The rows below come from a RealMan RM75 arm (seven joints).
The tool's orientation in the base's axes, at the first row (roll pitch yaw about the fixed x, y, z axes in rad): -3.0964, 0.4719, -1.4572
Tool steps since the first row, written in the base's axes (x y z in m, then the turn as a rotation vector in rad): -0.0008, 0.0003, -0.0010, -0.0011, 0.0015, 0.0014; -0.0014, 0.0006, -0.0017, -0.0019, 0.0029, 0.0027; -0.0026, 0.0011, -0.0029, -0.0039, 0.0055, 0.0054; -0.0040, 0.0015, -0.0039, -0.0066, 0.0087, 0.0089; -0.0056, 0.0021, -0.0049, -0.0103, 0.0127, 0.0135; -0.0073, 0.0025, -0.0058, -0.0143, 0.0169, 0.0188; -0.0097, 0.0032, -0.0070, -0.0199, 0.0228, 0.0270; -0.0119, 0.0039, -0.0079, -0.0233, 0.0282, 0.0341; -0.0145, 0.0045, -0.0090, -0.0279, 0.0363, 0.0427; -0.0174, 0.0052, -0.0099, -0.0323, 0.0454, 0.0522; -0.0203, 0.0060, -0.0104, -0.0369, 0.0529, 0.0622; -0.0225, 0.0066, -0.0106, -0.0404, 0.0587, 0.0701
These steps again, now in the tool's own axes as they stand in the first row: 0.0001, 0.0008, 0.0010, -0.0021, 0.0009, -0.0006; 0.0001, 0.0014, 0.0018, -0.0040, 0.0015, -0.0011; 0.0001, 0.0026, 0.0031, -0.0077, 0.0032, -0.0023; 0.0000, 0.0040, 0.0042, -0.0124, 0.0054, -0.0039; -0.0002, 0.0056, 0.0054, -0.0184, 0.0085, -0.0061; -0.0003, 0.0073, 0.0063, -0.0249, 0.0119, -0.0089; -0.0006, 0.0096, 0.0078, -0.0345, 0.0166, -0.0135; -0.0011, 0.0118, 0.0089, -0.0428, 0.0192, -0.0173; -0.0014, 0.0144, 0.0102, -0.0544, 0.0227, -0.0212; -0.0019, 0.0172, 0.0113, -0.0672, 0.0258, -0.0255; -0.0026, 0.0201, 0.0121, -0.0788, 0.0293, -0.0310; -0.0033, 0.0222, 0.0126, -0.0879, 0.0319, -0.0353
